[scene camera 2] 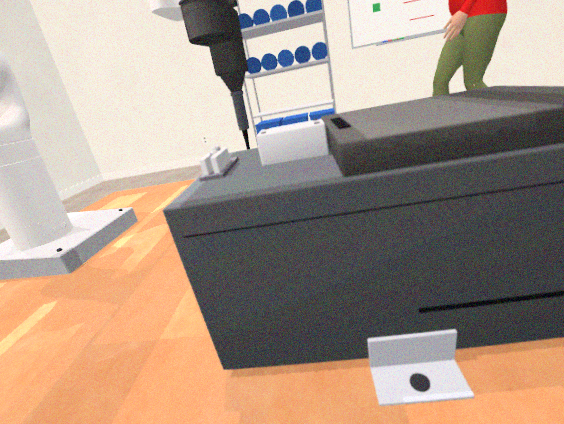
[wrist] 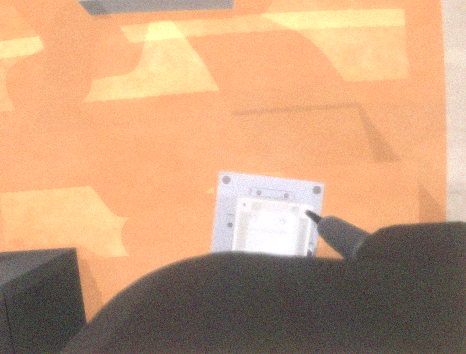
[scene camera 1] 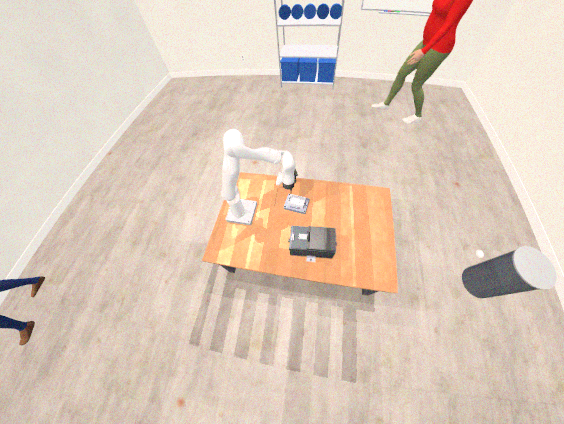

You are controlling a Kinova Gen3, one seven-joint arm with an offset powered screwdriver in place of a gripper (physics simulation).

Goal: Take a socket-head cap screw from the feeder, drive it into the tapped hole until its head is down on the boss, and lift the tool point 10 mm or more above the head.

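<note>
The black screwdriver point(scene camera 1: 291, 191) point(scene camera 2: 247, 146) point(wrist: 308, 213) points down at the part. In the wrist view its dark bit tip appears over the corner of the white housing point(wrist: 270, 232) beside the right wall. The housing sits on a grey plate point(scene camera 1: 288, 206) point(wrist: 222, 212) with holes at its corners. I cannot make out a screw at the tip, nor whether the tip touches the boss. In scene camera 2 the feeder's top edge hides what lies under the tip. The dark screw feeder point(scene camera 1: 320, 242) point(scene camera 2: 320, 270) point(wrist: 45, 295) stands apart from the part.
A white block point(scene camera 2: 292, 143) and a small pale holder point(scene camera 2: 215, 162) are on the feeder's top. A small metal bracket point(scene camera 1: 311, 259) point(scene camera 2: 387, 389) lies at its foot. The arm's base plate point(scene camera 1: 247, 218) point(scene camera 2: 100, 232) is on the wooden table point(scene camera 1: 370, 240). A person point(scene camera 1: 430, 65) stands beyond the table.
</note>
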